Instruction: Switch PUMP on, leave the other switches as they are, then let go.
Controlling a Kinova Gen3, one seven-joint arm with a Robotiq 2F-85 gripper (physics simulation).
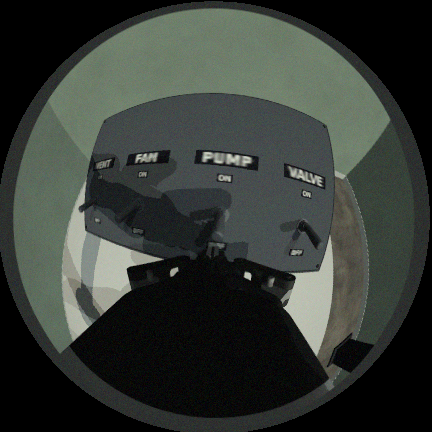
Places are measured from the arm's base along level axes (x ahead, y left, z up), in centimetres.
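Where they show: gripper, fingertip midpoint: (212, 253).
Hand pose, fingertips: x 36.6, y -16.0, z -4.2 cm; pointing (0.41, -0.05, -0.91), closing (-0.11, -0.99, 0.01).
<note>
Each offset is from my fingertips to the top centre of the thing. Level surfaces: height alone.
A dark grey panel (210, 120) carries the switches VENT, FAN, PUMP and VALVE, with ON marked above and OFF below each. The PUMP lever {dx +2.6, dy -0.8, dz +6.0 cm} (220, 222) is in the middle, pointing down towards its OFF mark, partly in shadow. My gripper (212, 253) is shut and empty. Its fingertips are at the lower end of the PUMP lever and partly cover the OFF mark; whether they touch the lever I cannot tell. The VALVE lever {dx +0.2, dy -12.6, dz +6.0 cm} (311, 235) at the right slants down. The FAN lever {dx +5.1, dy +10.9, dz +6.0 cm} (130, 212) and the VENT lever {dx +7.6, dy +22.7, dz +6.0 cm} (87, 206) at the left also slant down.
Green walls (215, 50) stand behind and beside the panel. A pale surface {dz -7.1 cm} (112, 260) lies below the panel, with a brown surface (350, 240) at the right. A black block-like object (352, 355) shows at the lower right. Shadows fall over the panel's left and middle.
</note>
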